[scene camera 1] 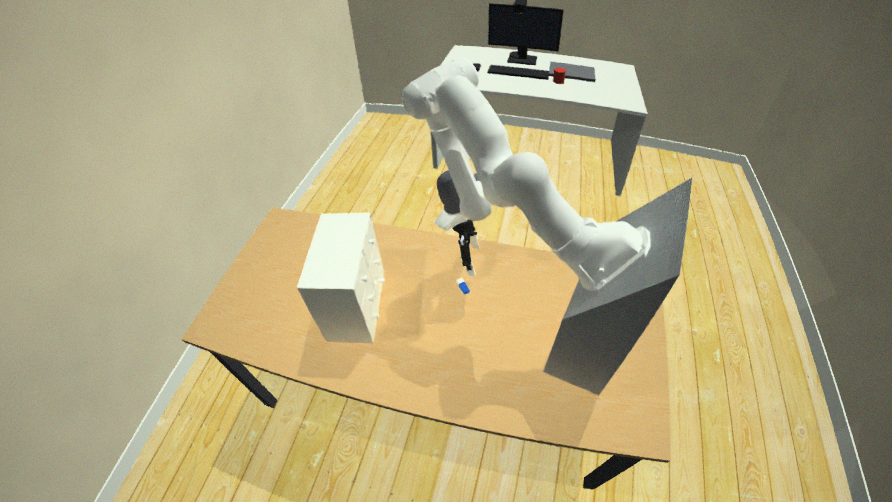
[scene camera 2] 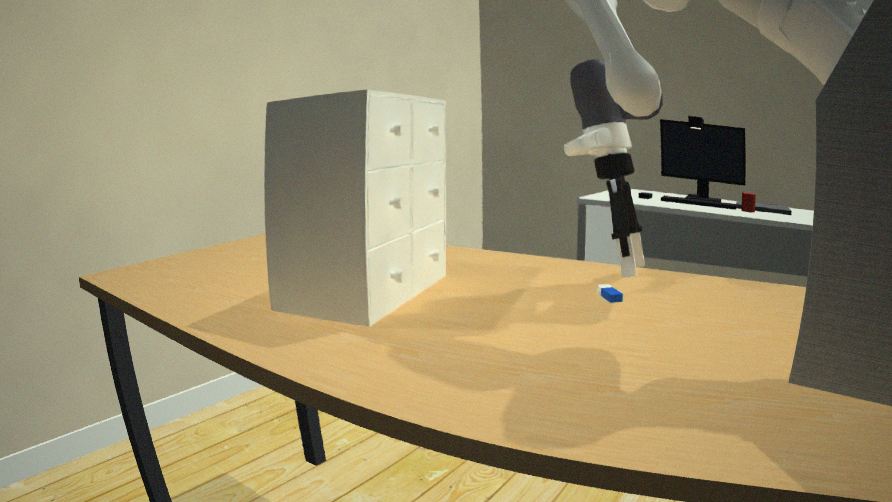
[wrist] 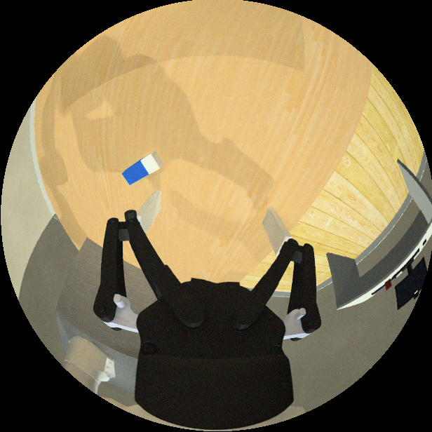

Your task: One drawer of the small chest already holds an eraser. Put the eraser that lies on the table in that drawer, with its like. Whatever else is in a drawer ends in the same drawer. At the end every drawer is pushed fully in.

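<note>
A blue and white eraser (scene camera 1: 463, 286) (scene camera 2: 610, 293) (wrist: 142, 168) lies flat on the wooden table (scene camera 1: 499, 387) (scene camera 2: 436, 387) (wrist: 240, 100). The small white chest (scene camera 1: 337, 249) (scene camera 2: 318, 206) stands on the table, left of the eraser in both scene views. It has six drawers with small knobs, and they look pushed in; their insides are hidden. My gripper (scene camera 1: 473, 258) (scene camera 2: 632, 262) (wrist: 213, 207) is open and empty. It hangs above the table close to the eraser. In the wrist view the eraser lies up and left of the left fingertip, outside the gap between the fingers.
A tall grey stand (scene camera 1: 614, 321) (scene camera 2: 848, 249) carries the arm at the right of the table. Behind the table, a white desk (scene camera 1: 580, 96) (scene camera 2: 599, 196) holds a monitor (scene camera 1: 524, 26) (scene camera 2: 702, 151), a keyboard and a red cup (scene camera 1: 559, 75) (scene camera 2: 748, 201).
</note>
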